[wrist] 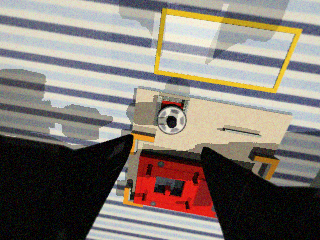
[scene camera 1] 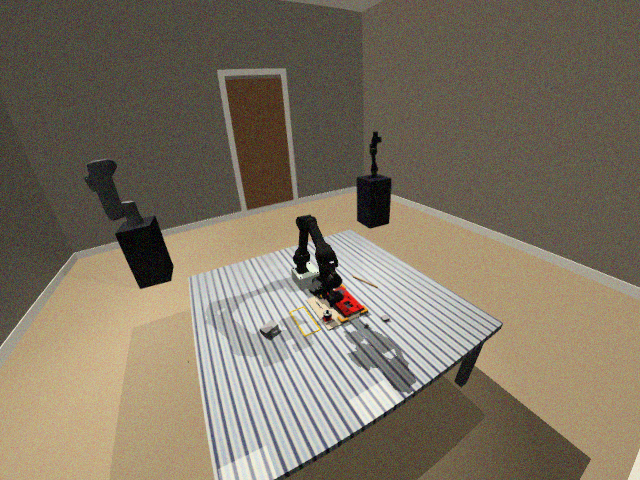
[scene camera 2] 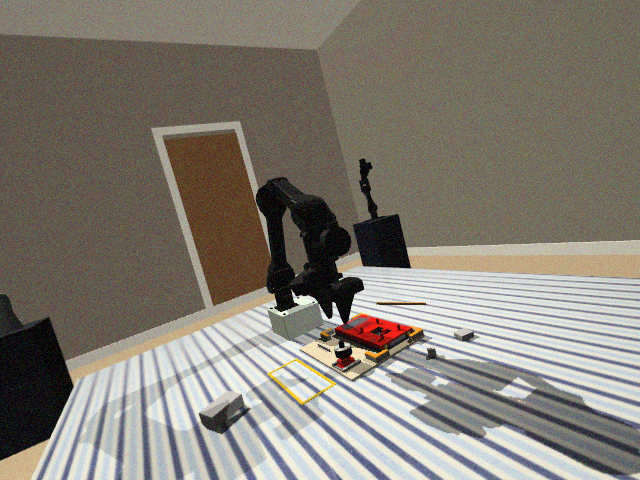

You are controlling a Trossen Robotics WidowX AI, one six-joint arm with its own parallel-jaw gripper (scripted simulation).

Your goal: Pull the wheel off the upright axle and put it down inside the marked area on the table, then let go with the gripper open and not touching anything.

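The gripper (scene camera 2: 337,320) stands open and holds nothing. It can also be seen in the wrist view (wrist: 167,145), and a red block (scene camera 2: 376,334) is part of the scene too.
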